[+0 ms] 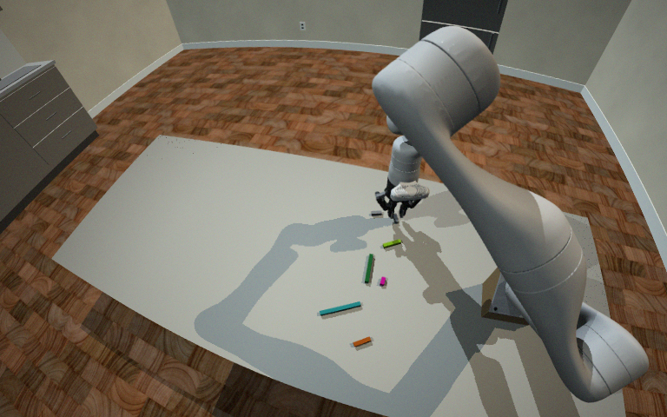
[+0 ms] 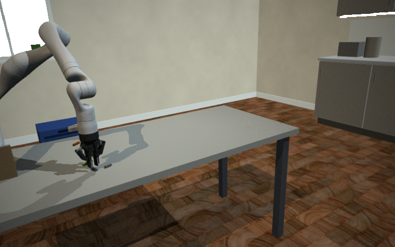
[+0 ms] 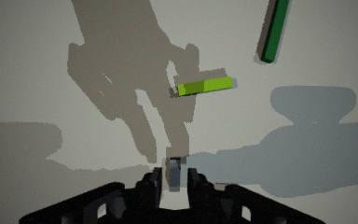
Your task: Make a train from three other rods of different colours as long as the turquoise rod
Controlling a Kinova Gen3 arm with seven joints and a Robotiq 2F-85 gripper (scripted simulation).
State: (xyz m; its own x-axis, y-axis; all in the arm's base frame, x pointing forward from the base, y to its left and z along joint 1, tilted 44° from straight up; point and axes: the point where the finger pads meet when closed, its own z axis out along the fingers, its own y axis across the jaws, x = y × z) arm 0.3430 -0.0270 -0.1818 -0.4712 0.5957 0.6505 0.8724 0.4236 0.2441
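Now: the magenta rod 3 cm behind my hand, 20 cm to the left of it and 3 cm below it. Also, from my hand: turquoise rod (4 cm ahead, 31 cm to the left, 3 cm below); lime rod (2 cm behind, 9 cm to the left, 3 cm below); green rod (2 cm ahead, 18 cm to the left, 3 cm below).
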